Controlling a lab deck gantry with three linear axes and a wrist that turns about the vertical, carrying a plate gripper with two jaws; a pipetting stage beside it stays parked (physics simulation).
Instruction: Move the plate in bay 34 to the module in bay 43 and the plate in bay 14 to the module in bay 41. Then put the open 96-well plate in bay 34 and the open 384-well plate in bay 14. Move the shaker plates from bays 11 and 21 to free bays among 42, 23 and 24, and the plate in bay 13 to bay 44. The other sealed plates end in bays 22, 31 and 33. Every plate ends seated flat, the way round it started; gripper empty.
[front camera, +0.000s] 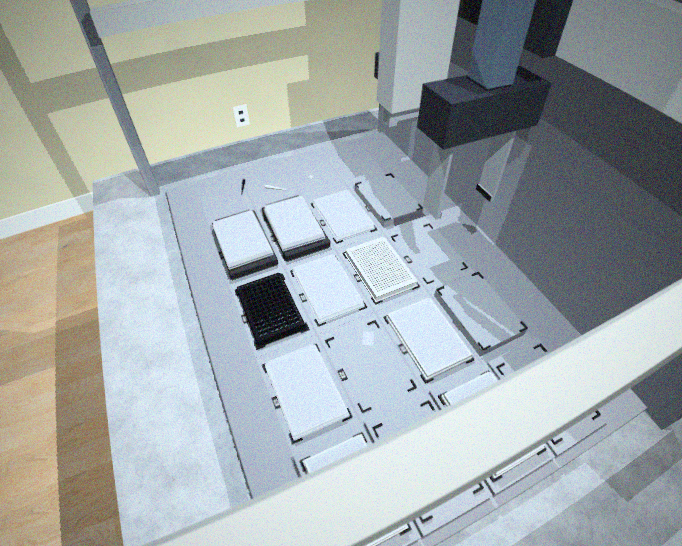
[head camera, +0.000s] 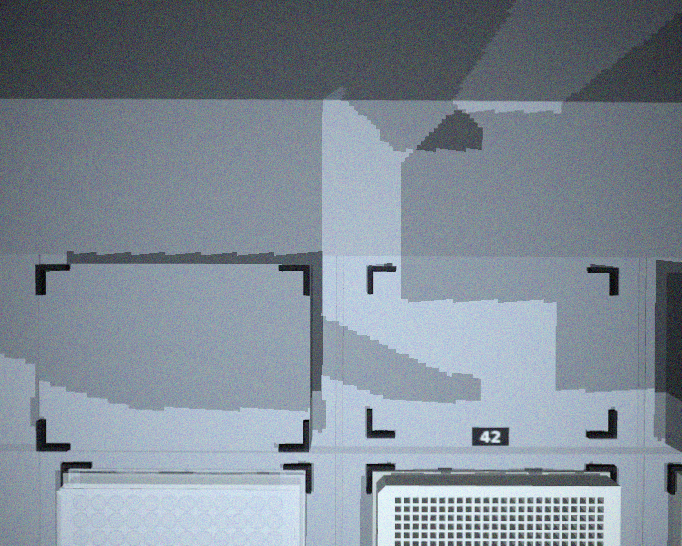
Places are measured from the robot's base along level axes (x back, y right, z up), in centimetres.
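Where they show: gripper, fingertip midpoint: (front camera: 459, 203); robot's base at its link origin: (front camera: 216, 234).
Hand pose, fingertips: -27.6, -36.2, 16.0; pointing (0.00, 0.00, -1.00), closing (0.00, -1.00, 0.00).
Things, the pixels of their top centre, and the offset from my fingertips, as dx, dy, dz. "*": a spot on its surface instead.
- white 384-well plate at its top centre: (front camera: 380, 264) +4.8, +10.5, -14.5
- black open plate at its top centre: (front camera: 269, 304) +4.8, +31.9, -14.5
- Bay 42 at a spot on its surface: (head camera: 483, 352) (front camera: 427, 250) * +5.2, -0.2, -16.0
- bay 23 at a spot on its surface: (front camera: 383, 361) * -12.2, +19.0, -16.0
My gripper (front camera: 459, 205) is open and empty, high over the deck's back right; its jaws do not show in the head view. Low modules in bays 41 (front camera: 386, 196) (head camera: 170, 341) and 43 (front camera: 483, 315) hold no plate. A white 384-well plate (front camera: 381, 268) (head camera: 500, 520) sits in bay 32, and a black open plate (front camera: 271, 309) in bay 12. Sealed plates sit in bays 31 (front camera: 344, 214) (head camera: 182, 520), 22 (front camera: 328, 288), 33 (front camera: 429, 338) and 13 (front camera: 307, 392). Thick-based shaker plates stand in bays 11 (front camera: 243, 240) and 21 (front camera: 295, 222). Plates in bays 34 (front camera: 469, 389) and 14 (front camera: 335, 455) are partly hidden.
Bay 42 (front camera: 429, 253) (head camera: 483, 352) and bay 23 (front camera: 383, 361) hold no plate. A pale frame beam (front camera: 455, 432) crosses the front view and hides the near bays. The grey pipetting stage (front camera: 418, 56) stands behind the gripper. Two thin slivers lie near the back edge.
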